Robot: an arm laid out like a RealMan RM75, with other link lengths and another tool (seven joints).
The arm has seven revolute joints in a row. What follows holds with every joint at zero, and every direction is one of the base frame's. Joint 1 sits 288.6 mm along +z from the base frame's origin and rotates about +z. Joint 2 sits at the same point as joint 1 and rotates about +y. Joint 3 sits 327.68 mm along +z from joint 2 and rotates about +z. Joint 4 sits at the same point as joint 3 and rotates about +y. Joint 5 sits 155.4 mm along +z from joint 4 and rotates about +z. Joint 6 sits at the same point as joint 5 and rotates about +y. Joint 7 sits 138.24 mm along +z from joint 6 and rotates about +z. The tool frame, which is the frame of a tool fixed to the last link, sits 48 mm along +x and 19 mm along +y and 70 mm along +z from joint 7; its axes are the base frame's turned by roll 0, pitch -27.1 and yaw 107 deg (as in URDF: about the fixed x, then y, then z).
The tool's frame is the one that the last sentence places.
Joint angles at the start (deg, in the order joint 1, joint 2, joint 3, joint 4, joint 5, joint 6, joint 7):
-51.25 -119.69 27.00 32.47 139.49 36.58 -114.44
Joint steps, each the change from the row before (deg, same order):
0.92 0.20 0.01 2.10 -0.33 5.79 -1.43
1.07 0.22 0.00 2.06 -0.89 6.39 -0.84
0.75 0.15 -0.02 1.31 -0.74 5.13 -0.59
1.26 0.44 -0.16 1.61 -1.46 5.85 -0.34
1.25 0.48 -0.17 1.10 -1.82 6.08 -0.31
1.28 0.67 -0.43 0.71 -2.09 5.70 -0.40
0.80 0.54 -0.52 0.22 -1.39 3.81 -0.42
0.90 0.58 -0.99 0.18 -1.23 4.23 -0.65
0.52 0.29 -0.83 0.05 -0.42 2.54 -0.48
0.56 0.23 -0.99 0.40 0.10 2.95 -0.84
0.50 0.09 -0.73 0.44 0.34 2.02 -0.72
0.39 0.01 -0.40 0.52 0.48 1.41 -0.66
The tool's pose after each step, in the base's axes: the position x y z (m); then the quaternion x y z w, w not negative. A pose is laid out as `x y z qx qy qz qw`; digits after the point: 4 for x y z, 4 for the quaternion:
-0.2319 0.5441 0.0226 -0.7381 0.2766 0.4311 0.4391
-0.2272 0.5337 0.0202 -0.7580 0.2852 0.3994 0.4296
-0.2224 0.5242 0.0170 -0.7742 0.2932 0.3721 0.4198
-0.2195 0.5126 0.0185 -0.7898 0.2994 0.3416 0.4122
-0.2153 0.4992 0.0192 -0.8068 0.3054 0.3055 0.4031
-0.2122 0.4864 0.0233 -0.8221 0.3069 0.2692 0.3968
-0.2102 0.4779 0.0272 -0.8324 0.3056 0.2436 0.3928
-0.2090 0.4683 0.0325 -0.8438 0.3013 0.2155 0.3883
-0.2090 0.4622 0.0353 -0.8510 0.2975 0.1991 0.3843
-0.2096 0.4551 0.0378 -0.8591 0.2934 0.1835 0.3771
-0.2115 0.4496 0.0390 -0.8651 0.2893 0.1748 0.3706
-0.2135 0.4454 0.0393 -0.8695 0.2865 0.1708 0.3643

